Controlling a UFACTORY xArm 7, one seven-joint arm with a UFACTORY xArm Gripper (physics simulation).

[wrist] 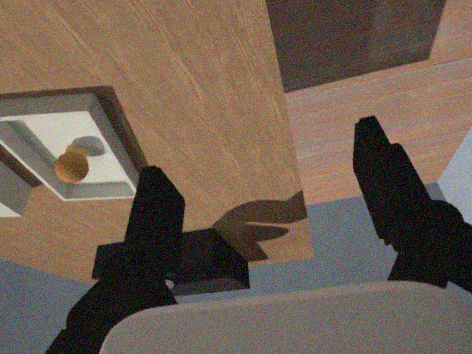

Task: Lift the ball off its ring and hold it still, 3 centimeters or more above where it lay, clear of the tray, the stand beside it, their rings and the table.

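Places are measured from the arm's base along level axes (x ahead, y up, z right), in millimetres.
Pixels of known places: gripper, fingertip midpoint: (257, 163).
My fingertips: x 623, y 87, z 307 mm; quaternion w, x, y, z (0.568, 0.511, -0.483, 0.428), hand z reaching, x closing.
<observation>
Ahead of a thing's pixels: the offset from my fingertips to its middle. "spot": to the spot under its first point. Level surfaces: height alone.
An orange ball @(dx -164, dy -140, dz -241 mm) (72, 168) is at the left of the wrist view, inside a light grey tray @(dx -164, dy -157, dz -241 mm) (47, 104). A small part of a yellowish-orange ring @(spot: dx -153, dy -160, dz -233 mm) (76, 149) shows at the ball's edge, and the ball's shadow falls on the tray floor. My gripper (257, 163) is wide open and empty. Its left fingertip appears beside the tray's near right corner and its right fingertip is far to the right, past the table edge. The ball is outside the gap between the fingers, to the left.
A grey block-like piece @(spot: dx -213, dy -144, dz -376 mm) (14, 192), possibly the stand, is cut off at the left edge; its ring does not show. A black box (212, 260) is behind the left finger near the edge of the wooden table @(dy -171 mm) (200, 125). A dark panel (355, 40) lies beyond the table's right edge.
</observation>
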